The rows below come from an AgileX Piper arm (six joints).
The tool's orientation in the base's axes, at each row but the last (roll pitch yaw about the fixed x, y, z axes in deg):
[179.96, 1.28, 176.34]
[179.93, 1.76, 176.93]
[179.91, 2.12, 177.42]
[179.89, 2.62, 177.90]
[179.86, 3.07, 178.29]
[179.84, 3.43, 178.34]
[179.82, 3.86, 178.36]
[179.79, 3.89, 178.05]
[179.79, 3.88, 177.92]
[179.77, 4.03, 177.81]
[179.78, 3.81, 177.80]
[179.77, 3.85, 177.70]
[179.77, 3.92, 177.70]
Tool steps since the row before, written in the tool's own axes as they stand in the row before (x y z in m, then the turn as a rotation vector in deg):
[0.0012, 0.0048, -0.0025, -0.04, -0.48, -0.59]
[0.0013, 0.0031, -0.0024, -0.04, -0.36, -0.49]
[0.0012, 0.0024, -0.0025, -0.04, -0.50, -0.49]
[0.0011, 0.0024, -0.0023, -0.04, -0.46, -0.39]
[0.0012, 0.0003, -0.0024, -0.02, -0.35, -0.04]
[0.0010, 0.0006, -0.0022, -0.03, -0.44, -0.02]
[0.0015, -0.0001, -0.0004, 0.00, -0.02, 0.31]
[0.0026, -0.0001, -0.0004, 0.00, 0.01, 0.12]
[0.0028, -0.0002, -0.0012, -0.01, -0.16, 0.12]
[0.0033, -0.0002, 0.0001, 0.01, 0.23, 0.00]
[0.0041, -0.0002, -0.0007, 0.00, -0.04, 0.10]
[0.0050, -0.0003, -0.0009, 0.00, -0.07, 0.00]
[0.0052, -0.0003, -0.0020, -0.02, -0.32, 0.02]
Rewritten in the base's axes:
[-0.0009, 0.0049, 0.0025, 0.00, -0.48, 0.59]
[-0.0012, 0.0032, 0.0024, 0.01, -0.36, 0.49]
[-0.0012, 0.0025, 0.0025, 0.00, -0.50, 0.49]
[-0.0011, 0.0024, 0.0023, 0.01, -0.46, 0.39]
[-0.0013, 0.0003, 0.0023, 0.01, -0.35, 0.04]
[-0.0011, 0.0006, 0.0021, 0.02, -0.44, 0.02]
[-0.0015, -0.0001, 0.0003, 0.02, -0.02, -0.31]
[-0.0026, 0.0000, 0.0002, 0.01, 0.01, -0.12]
[-0.0029, -0.0001, 0.0010, 0.01, -0.16, -0.12]
[-0.0033, -0.0001, -0.0003, 0.00, 0.23, 0.00]
[-0.0041, 0.0000, 0.0004, 0.01, -0.04, -0.10]
[-0.0051, -0.0001, 0.0006, 0.00, -0.07, 0.00]
[-0.0053, -0.0001, 0.0016, 0.01, -0.32, -0.02]

